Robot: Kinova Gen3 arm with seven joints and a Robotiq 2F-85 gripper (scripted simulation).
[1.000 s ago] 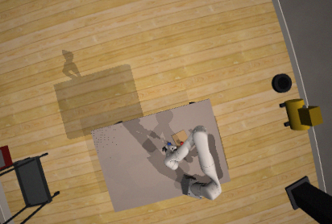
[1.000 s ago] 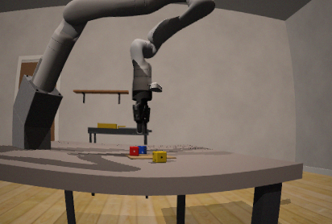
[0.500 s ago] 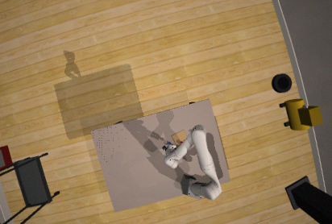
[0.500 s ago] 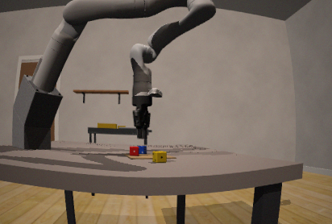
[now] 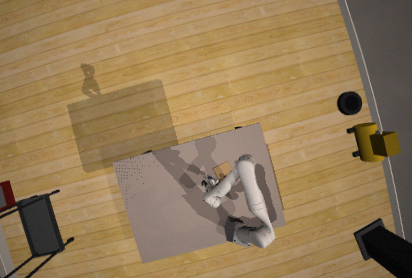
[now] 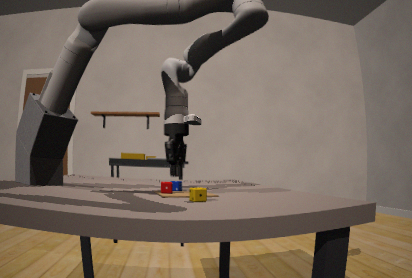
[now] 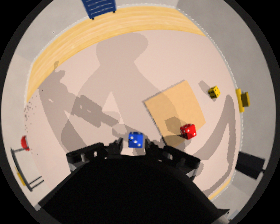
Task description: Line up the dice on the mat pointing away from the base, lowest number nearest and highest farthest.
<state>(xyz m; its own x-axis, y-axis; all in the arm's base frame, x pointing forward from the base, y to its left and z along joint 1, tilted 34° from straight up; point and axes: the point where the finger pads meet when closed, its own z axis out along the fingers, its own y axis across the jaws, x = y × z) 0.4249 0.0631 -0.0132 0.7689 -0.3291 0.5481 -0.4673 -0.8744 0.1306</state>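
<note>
Now: the blue die 5 cm below my hand. The rest, counted from my hand: yellow die: 1 cm behind, 28 cm to the right, 5 cm below; then red die: 5 cm behind, 12 cm to the right, 4 cm below; then tan mat: 1 cm behind, 13 cm to the right, 6 cm below.
</note>
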